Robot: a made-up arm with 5 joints. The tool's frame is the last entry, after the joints.
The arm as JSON. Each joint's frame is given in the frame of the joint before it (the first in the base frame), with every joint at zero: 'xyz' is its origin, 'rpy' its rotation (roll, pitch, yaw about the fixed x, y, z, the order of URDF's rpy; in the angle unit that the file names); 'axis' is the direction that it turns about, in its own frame. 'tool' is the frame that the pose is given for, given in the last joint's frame.
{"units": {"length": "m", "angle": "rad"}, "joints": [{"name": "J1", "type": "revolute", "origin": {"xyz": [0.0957, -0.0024, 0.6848], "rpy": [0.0, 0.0, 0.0]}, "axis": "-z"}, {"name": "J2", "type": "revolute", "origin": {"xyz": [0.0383, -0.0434, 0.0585], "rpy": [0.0, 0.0, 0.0]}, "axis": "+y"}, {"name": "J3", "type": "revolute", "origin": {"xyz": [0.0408, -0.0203, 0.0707], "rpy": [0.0, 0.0, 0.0]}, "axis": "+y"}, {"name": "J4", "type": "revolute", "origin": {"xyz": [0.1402, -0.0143, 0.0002], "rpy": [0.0, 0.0, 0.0]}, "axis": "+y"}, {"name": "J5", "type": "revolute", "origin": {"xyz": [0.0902, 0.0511, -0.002], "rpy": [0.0, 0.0, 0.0]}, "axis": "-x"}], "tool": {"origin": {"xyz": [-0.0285, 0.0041, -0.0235], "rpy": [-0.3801, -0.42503, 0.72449]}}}
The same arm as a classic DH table. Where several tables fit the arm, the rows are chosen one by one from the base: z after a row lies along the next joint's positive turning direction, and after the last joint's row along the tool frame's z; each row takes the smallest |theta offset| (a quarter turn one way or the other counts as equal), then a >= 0, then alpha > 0; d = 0 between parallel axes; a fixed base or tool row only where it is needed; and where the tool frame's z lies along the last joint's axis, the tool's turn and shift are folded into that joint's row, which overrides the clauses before.
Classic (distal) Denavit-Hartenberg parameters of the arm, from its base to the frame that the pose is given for. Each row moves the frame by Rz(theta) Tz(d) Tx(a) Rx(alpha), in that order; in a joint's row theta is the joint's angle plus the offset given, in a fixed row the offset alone. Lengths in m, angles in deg.
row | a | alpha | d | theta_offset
base (fixed) | 0.0957 | 180 | 0 | -1.44
J1 | 0.0383 | 90 | -0.7433 | -1.44
J2 | 0.0816 | 0 | 0 | -60.01
J3 | 0.1402 | 0 | 0 | 59.93
J4 | -0.002 | 90 | -0.0269 | -89.92
J5 | -0.0048 | -57.82 | -0.047 | -88.37
tool (fixed) | 0 | 0 | -0.0276 | 126.29

